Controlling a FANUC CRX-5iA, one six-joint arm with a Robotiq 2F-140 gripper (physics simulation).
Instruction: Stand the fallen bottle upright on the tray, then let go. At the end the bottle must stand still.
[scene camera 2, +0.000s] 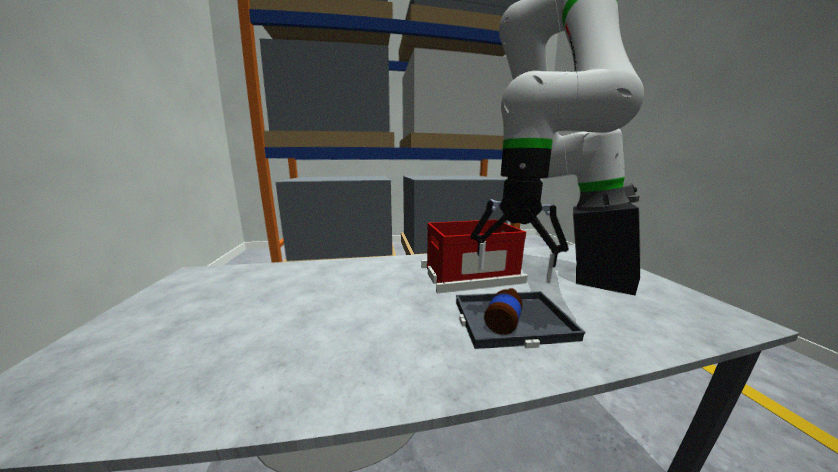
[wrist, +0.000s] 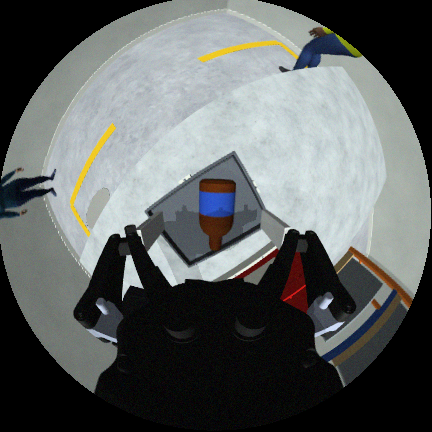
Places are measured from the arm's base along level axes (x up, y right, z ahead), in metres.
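Pixels of known places: gripper, fingertip midpoint: (scene camera 2: 512, 274) (wrist: 212, 219); arm's base, origin of the base link: (scene camera 2: 602, 207).
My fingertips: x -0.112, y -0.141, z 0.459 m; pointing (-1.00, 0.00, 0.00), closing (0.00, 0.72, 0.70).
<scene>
Ahead of a thing's pixels: the offset from my fingertips to its middle. Level surfaces: height alone.
A brown bottle with a blue label {dx -0.097, dy +0.026, dz -0.014 m} (scene camera 2: 504, 306) (wrist: 216, 204) lies on its side in the dark tray (scene camera 2: 527, 341) (wrist: 189, 262). In the scene view its base faces the camera; in the wrist view its neck points down toward the gripper body. My gripper (scene camera 2: 516, 268) (wrist: 212, 219) is wide open and points down, above the back part of the tray, apart from the bottle. In the wrist view the bottle shows midway between the two finger pads, lined up with the gap. Nothing is between the fingers.
A red crate {dx -0.051, dy +0.296, dz -0.070 m} (scene camera 2: 475, 252) (wrist: 295, 280) stands just behind the tray, close to the gripper's fingers. The black robot base (scene camera 2: 606, 249) stands at the back right of the table {dx -0.139 m} (scene camera 2: 293, 351). A person (wrist: 320, 50) shows beyond the table, and another person (wrist: 25, 192) at the left.
</scene>
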